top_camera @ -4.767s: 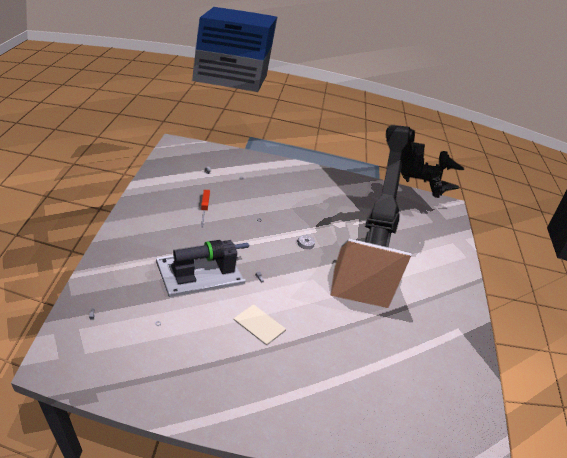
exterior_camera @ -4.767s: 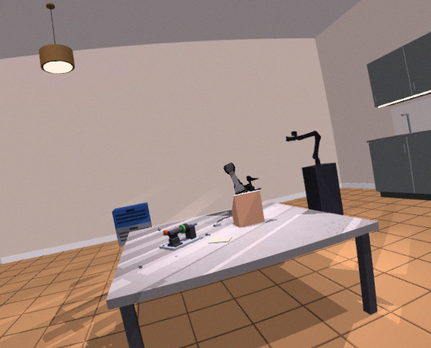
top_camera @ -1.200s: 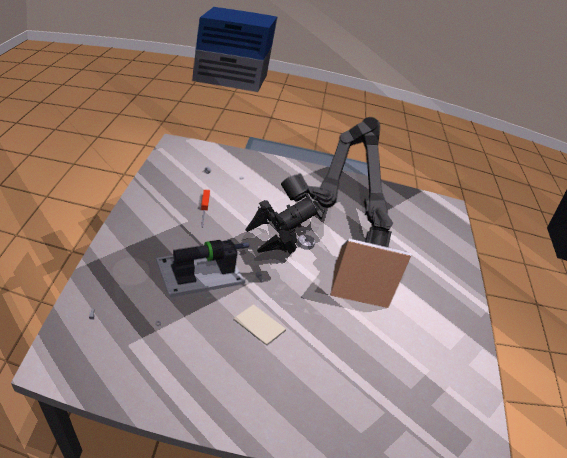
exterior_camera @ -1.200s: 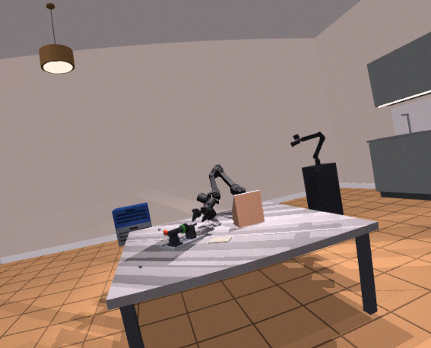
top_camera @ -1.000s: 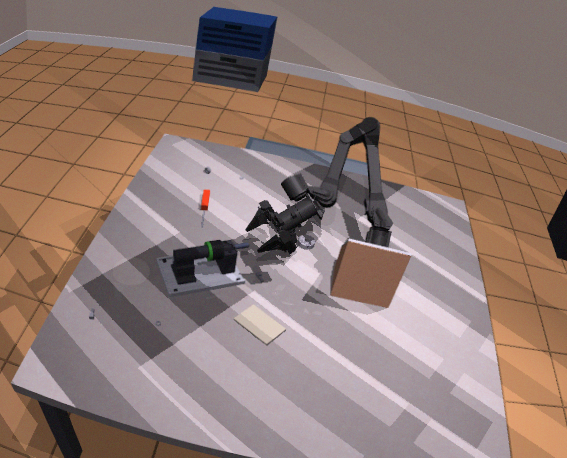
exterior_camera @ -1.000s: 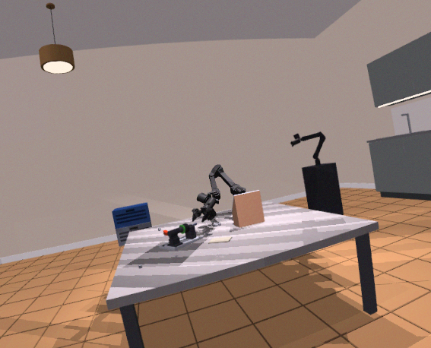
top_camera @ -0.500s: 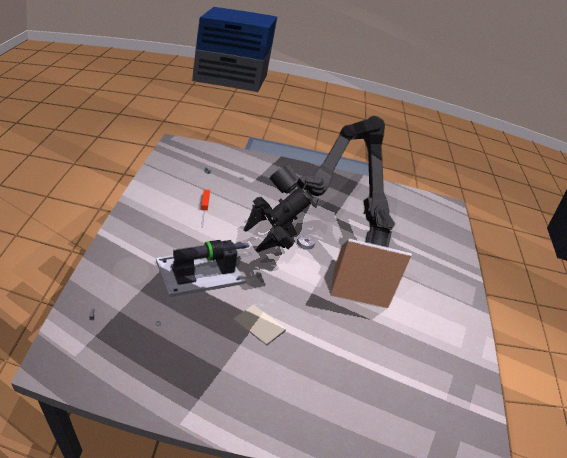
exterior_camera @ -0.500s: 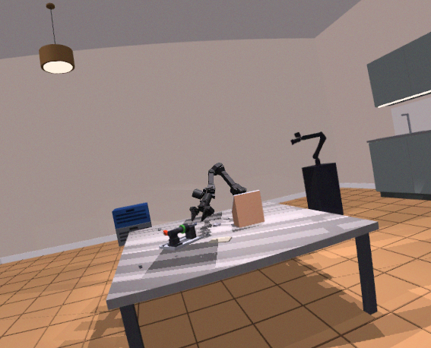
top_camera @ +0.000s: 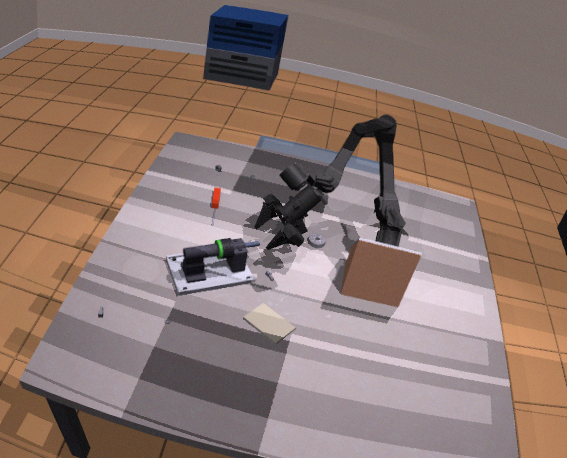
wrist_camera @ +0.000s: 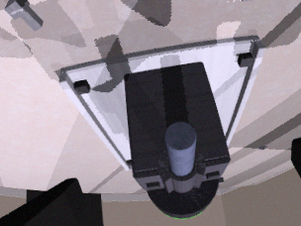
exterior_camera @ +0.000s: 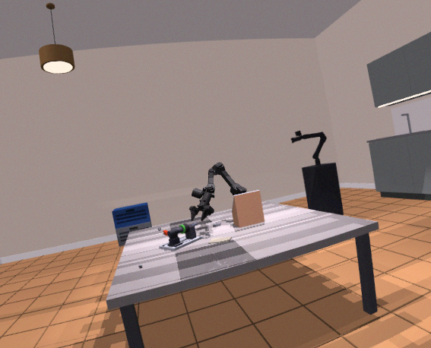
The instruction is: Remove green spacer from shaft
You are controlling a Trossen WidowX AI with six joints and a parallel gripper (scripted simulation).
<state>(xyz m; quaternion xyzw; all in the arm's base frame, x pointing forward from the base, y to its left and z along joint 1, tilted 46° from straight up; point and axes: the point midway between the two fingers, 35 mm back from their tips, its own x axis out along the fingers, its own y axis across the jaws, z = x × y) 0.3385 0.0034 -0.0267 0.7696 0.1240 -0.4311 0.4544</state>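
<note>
My gripper tip is 8 cm short of the thin shaft, 6 cm to the right of it and 2 cm above it. From my gripper tip the other things lie so: green spacer: 10 cm ahead, 7 cm to the left, 2 cm below; beige card: 22 cm to the left, 9 cm below, 9 cm behind; toothed disc: 17 cm to the right, 16 cm behind, 9 cm below.
</note>
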